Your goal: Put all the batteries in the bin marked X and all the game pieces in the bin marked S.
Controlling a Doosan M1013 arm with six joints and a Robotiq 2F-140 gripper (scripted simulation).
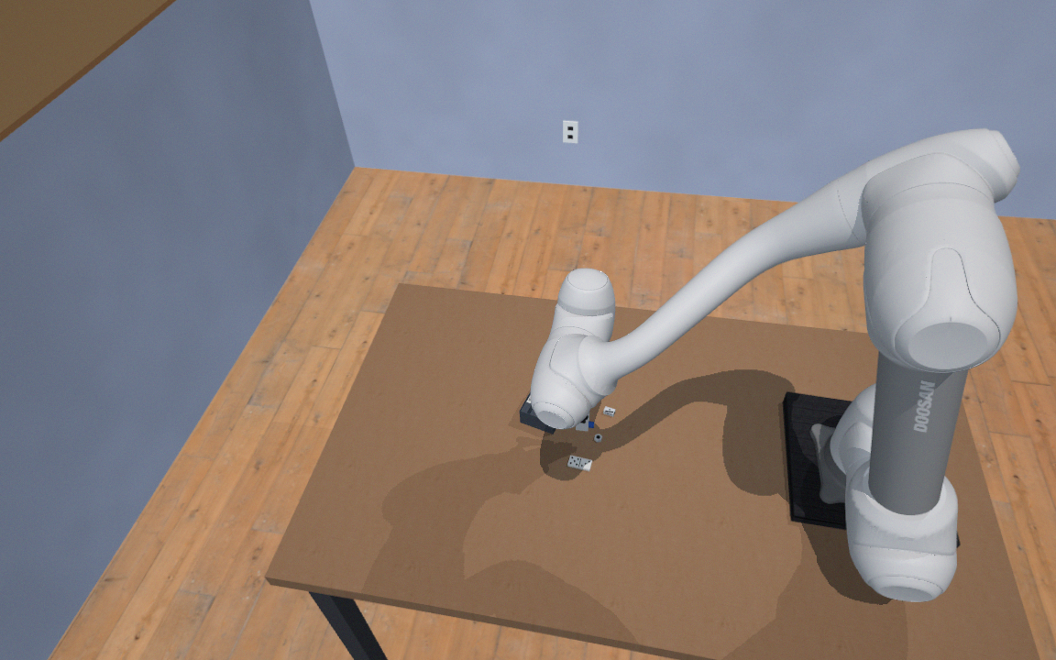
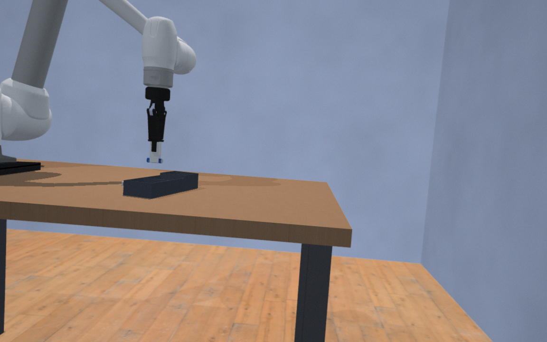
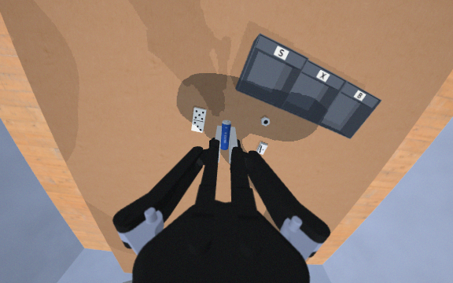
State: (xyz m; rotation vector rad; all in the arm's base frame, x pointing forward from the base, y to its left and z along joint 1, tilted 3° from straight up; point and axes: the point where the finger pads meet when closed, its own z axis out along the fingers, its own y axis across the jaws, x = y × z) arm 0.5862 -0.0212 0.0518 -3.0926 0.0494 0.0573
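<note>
The dark three-part bin is 7 cm ahead of my hand, 15 cm to the right of it and 8 cm below it. Round my hand: blue battery 3 cm below; white domino 6 cm to the left, 10 cm below.
</note>
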